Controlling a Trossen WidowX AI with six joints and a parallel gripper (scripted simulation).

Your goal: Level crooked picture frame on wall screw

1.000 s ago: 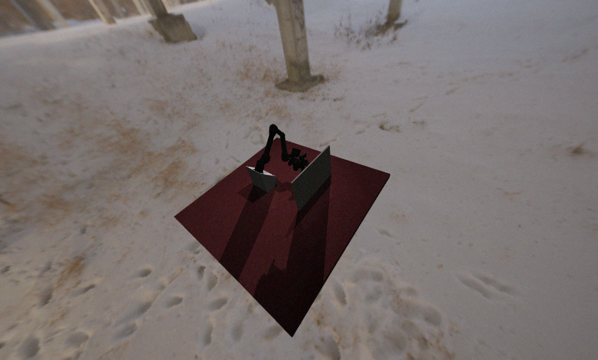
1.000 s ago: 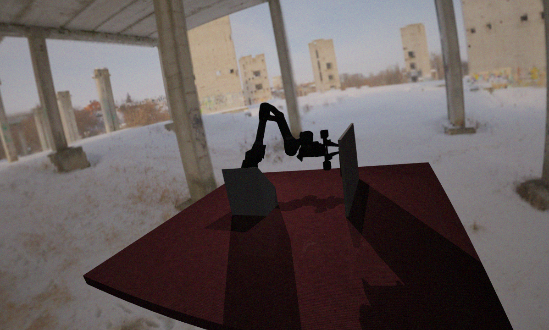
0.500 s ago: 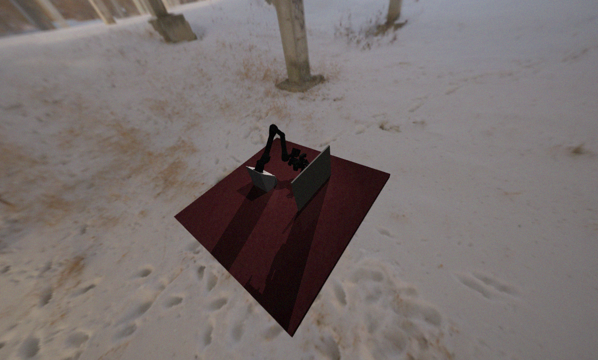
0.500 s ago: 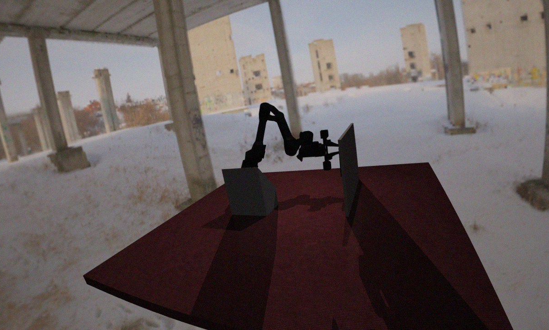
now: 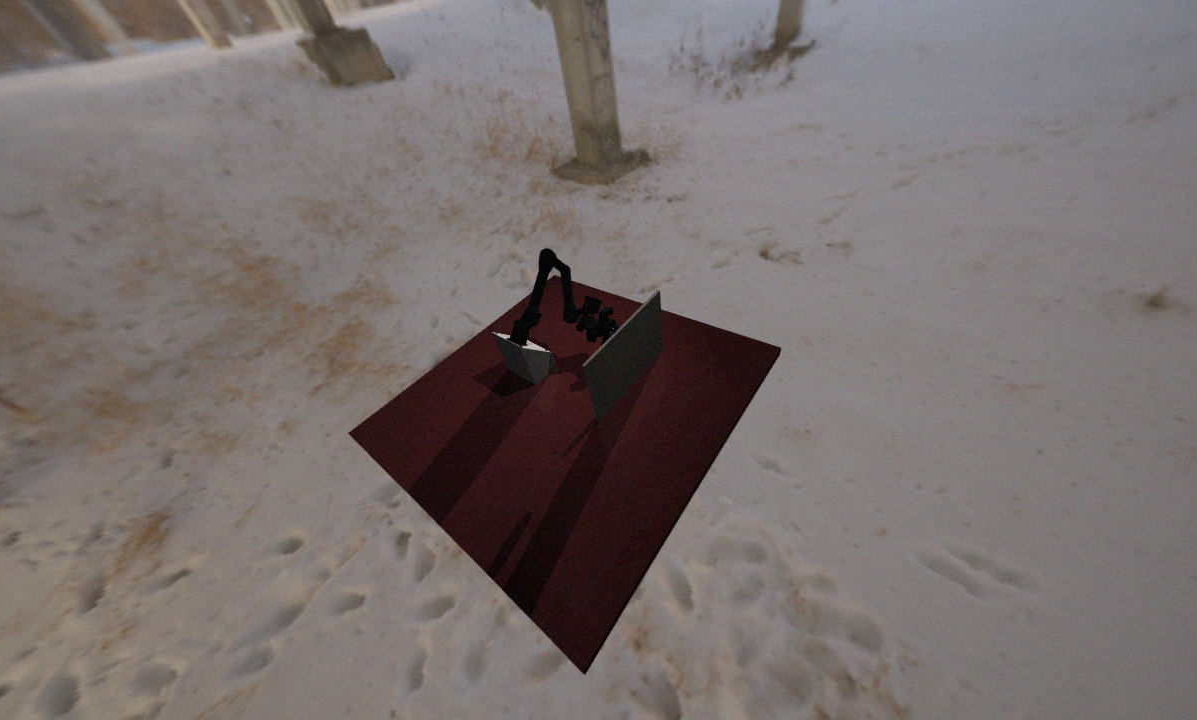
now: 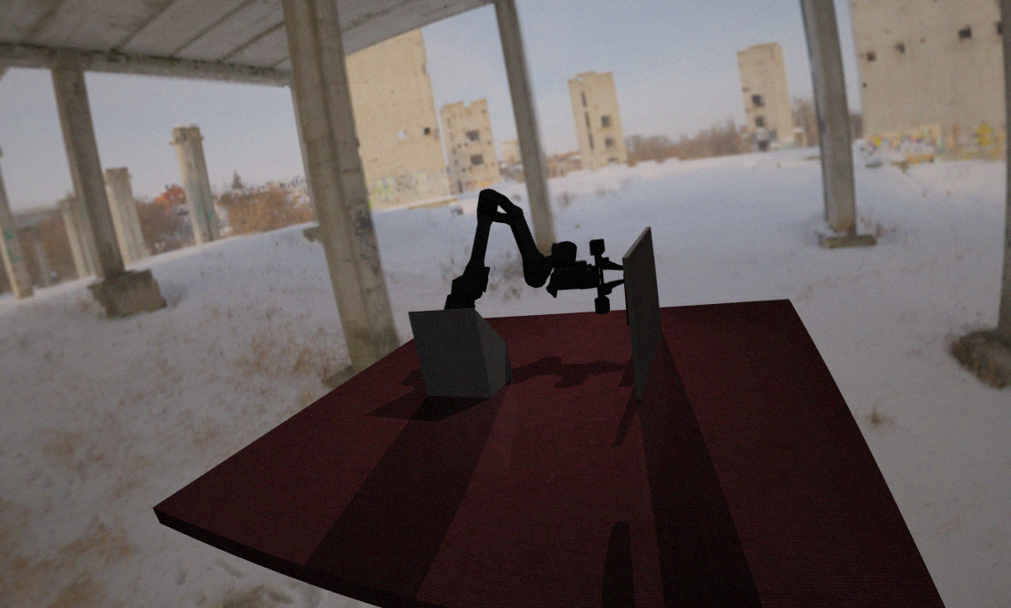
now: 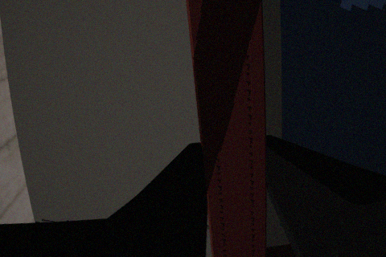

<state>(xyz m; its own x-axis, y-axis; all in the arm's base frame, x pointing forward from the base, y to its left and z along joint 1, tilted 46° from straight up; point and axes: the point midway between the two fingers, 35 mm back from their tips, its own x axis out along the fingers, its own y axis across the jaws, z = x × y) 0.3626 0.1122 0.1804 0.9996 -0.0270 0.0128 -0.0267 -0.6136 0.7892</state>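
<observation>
Right now the picture frame is 50 mm below my gripper tip, 10 mm to the right of it and 10 mm ahead of it. Also, from my gripper tip: wall panel 60 mm below, 20 mm to the right, 20 mm ahead.
</observation>
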